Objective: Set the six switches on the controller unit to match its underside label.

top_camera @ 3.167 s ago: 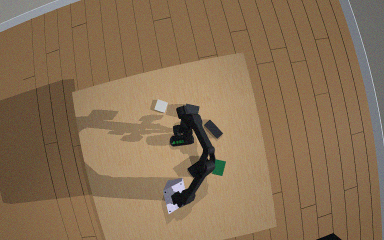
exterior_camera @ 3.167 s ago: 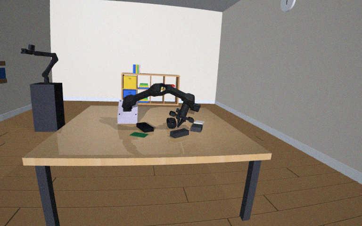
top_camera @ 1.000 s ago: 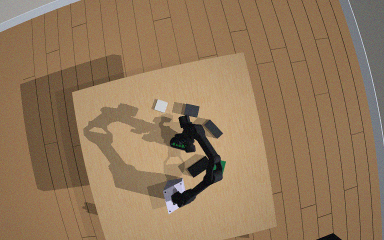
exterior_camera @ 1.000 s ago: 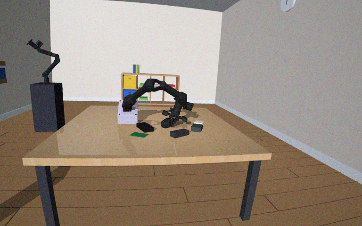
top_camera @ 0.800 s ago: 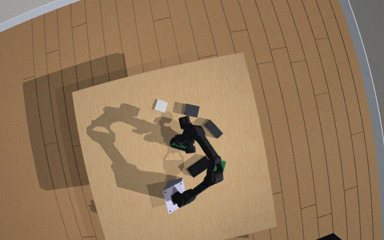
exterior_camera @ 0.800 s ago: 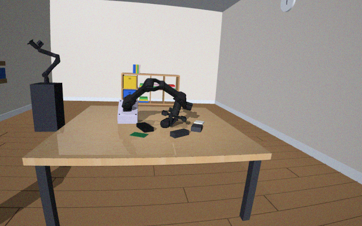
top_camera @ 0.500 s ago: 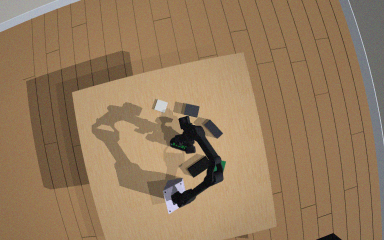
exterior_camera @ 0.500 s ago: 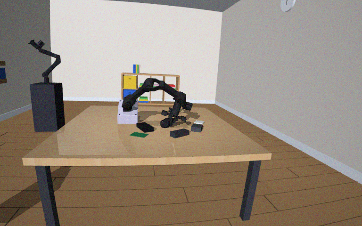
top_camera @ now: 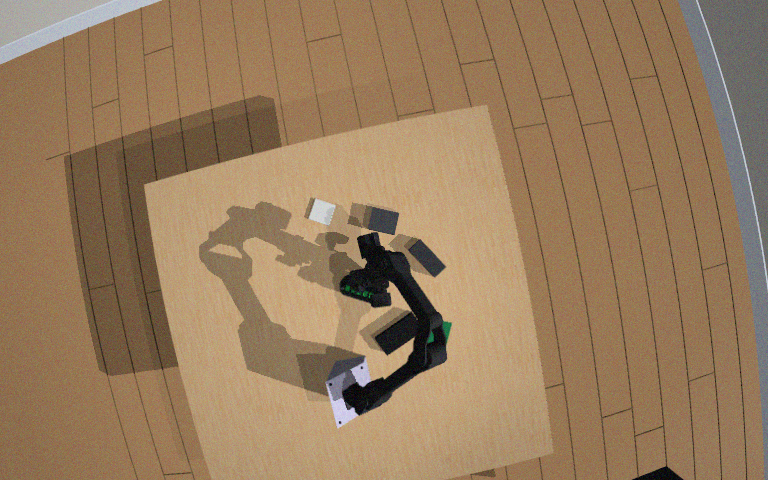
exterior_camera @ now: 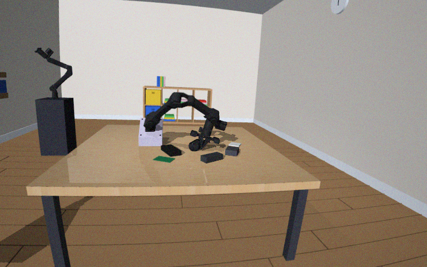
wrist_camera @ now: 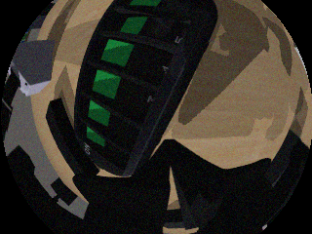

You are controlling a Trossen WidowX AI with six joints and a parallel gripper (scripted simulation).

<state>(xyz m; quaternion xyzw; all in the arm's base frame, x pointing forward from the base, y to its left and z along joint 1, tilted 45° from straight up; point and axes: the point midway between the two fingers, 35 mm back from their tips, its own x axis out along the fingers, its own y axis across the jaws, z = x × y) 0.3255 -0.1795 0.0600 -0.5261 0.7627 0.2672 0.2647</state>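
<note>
The dark grey square block is 19 cm ahead of my gripper tip, 6 cm to the right of it and 1 cm above it. From my gripper tip the other things lie so: dark grey oblong block 3 cm ahead, 17 cm to the right, 1 cm above; then black block 19 cm behind, 2 cm to the right; then green card 23 cm behind, 14 cm to the right, 1 cm below.
</note>
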